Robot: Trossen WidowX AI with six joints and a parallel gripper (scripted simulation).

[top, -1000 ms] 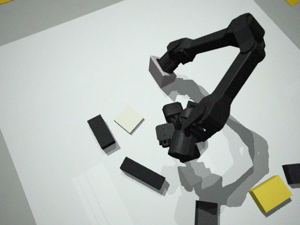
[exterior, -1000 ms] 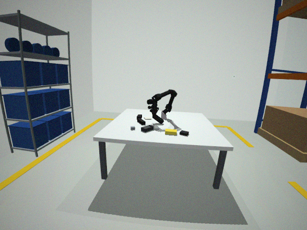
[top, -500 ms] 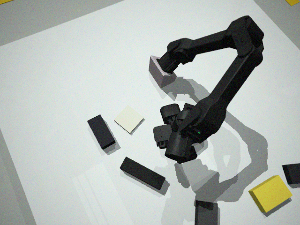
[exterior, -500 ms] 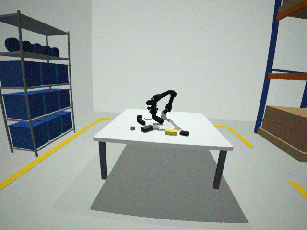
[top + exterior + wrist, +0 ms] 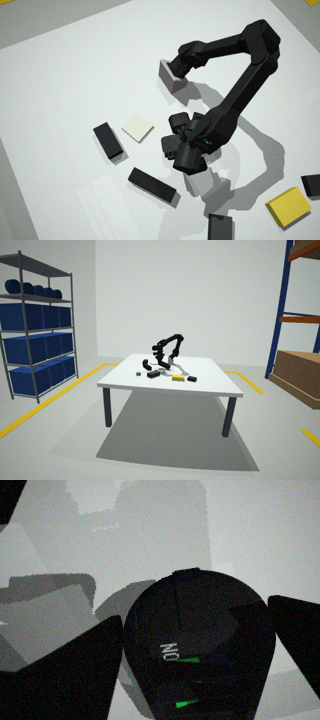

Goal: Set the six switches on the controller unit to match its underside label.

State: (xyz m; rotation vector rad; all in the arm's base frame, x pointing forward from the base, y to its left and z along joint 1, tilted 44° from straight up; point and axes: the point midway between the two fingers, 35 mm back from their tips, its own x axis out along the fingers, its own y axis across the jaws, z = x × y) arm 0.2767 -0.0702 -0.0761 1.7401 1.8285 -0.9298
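My gripper tip is now 6 cm short of the long dark block, 14 cm to the left of it and 5 cm above it. The rest, counted from my gripper tip: yellow block: 31 cm ahead, 25 cm to the left, 5 cm below; then cream tile: 15 cm behind, 10 cm to the right, 6 cm below.
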